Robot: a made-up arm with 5 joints. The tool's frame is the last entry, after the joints. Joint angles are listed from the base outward.
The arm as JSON. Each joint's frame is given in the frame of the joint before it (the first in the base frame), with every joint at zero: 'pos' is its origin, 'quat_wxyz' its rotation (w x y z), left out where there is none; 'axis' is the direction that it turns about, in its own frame. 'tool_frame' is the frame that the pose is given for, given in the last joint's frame.
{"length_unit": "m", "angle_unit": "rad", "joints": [
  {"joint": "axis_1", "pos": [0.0, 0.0, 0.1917], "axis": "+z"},
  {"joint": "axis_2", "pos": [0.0, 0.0, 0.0], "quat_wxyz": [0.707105, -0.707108, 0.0, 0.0], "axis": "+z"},
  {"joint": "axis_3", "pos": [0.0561, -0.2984, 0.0], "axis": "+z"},
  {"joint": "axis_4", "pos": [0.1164, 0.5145, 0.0], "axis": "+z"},
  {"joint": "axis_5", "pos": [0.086, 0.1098, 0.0], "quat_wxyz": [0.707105, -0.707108, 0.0, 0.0], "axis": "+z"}
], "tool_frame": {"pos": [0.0, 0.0, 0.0]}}
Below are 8 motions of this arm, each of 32 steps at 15 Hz.
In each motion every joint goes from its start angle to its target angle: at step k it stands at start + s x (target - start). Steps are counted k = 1, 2, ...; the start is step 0. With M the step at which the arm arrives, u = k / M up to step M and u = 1 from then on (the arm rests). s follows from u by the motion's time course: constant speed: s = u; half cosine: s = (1 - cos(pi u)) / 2; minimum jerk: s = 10 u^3 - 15 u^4 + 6 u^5.
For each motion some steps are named. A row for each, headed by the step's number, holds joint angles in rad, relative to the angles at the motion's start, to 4 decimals.
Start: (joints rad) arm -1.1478 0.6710 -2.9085 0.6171 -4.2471
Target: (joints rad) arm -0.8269 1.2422 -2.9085 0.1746 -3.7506
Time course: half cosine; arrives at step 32
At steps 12, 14, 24, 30, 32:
12: 0.0990 0.1763 0.0000 -0.1366 0.1532
14: 0.1291 0.2299 0.0000 -0.1781 0.1998
24: 0.2739 0.4875 0.0000 -0.3777 0.4238
30: 0.3178 0.5657 0.0000 -0.4382 0.4917
32: 0.3209 0.5712 0.0000 -0.4425 0.4965

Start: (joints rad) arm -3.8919 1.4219 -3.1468 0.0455 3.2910
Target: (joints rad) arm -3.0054 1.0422 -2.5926 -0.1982 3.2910
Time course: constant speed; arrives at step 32
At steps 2, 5, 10, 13, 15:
2: 0.0554 -0.0237 0.0346 -0.0152 0.0000
5: 0.1385 -0.0593 0.0866 -0.0381 0.0000
10: 0.2770 -0.1187 0.1732 -0.0762 0.0000
13: 0.3601 -0.1543 0.2251 -0.0990 0.0000
15: 0.4155 -0.1780 0.2598 -0.1142 0.0000

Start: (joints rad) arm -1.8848 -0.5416 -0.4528 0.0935 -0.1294
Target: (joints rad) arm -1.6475 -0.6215 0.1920 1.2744 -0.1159
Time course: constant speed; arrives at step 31
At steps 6, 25, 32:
6: 0.0459 -0.0155 0.1248 0.2286 0.0026
25: 0.1914 -0.0644 0.5200 0.9523 0.0109
32: 0.2373 -0.0799 0.6448 1.1809 0.0135

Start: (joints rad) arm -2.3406 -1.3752 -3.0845 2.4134 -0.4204
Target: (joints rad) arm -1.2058 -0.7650 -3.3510 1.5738 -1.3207
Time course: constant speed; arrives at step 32
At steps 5, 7, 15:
5: 0.1773 0.0953 -0.0416 -0.1312 -0.1407
7: 0.2482 0.1335 -0.0583 -0.1837 -0.1969
15: 0.5319 0.2860 -0.1249 -0.3936 -0.4220

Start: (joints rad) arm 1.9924 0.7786 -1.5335 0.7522 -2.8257
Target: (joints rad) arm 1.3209 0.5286 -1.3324 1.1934 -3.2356
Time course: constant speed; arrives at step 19
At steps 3, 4, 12, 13, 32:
3: -0.1060 -0.0395 0.0318 0.0697 -0.0647
4: -0.1414 -0.0526 0.0423 0.0929 -0.0863
12: -0.4241 -0.1579 0.1270 0.2787 -0.2589
13: -0.4594 -0.1711 0.1376 0.3019 -0.2805
32: -0.6715 -0.2500 0.2011 0.4412 -0.4099

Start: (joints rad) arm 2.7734 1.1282 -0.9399 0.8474 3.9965
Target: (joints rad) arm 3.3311 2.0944 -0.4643 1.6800 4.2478
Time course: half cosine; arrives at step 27
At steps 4, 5, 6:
4: 0.0297 0.0514 0.0253 0.0443 0.0134
5: 0.0459 0.0795 0.0391 0.0685 0.0207
6: 0.0652 0.1130 0.0556 0.0974 0.0294

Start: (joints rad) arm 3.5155 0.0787 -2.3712 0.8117 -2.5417
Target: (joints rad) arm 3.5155 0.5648 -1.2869 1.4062 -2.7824
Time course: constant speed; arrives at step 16
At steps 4, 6, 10, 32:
4: 0.0000 0.1215 0.2711 0.1486 -0.0602
6: 0.0000 0.1823 0.4066 0.2229 -0.0903
10: 0.0000 0.3038 0.6777 0.3716 -0.1504
32: 0.0000 0.4861 1.0843 0.5945 -0.2407

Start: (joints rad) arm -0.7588 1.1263 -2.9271 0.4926 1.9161
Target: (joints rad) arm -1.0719 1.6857 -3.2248 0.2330 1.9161
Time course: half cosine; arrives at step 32
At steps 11, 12, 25, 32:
11: -0.0828 0.1479 -0.0787 -0.0686 0.0000
12: -0.0966 0.1727 -0.0919 -0.0801 0.0000
25: -0.2776 0.4959 -0.2639 -0.2301 0.0000
32: -0.3131 0.5594 -0.2977 -0.2596 0.0000

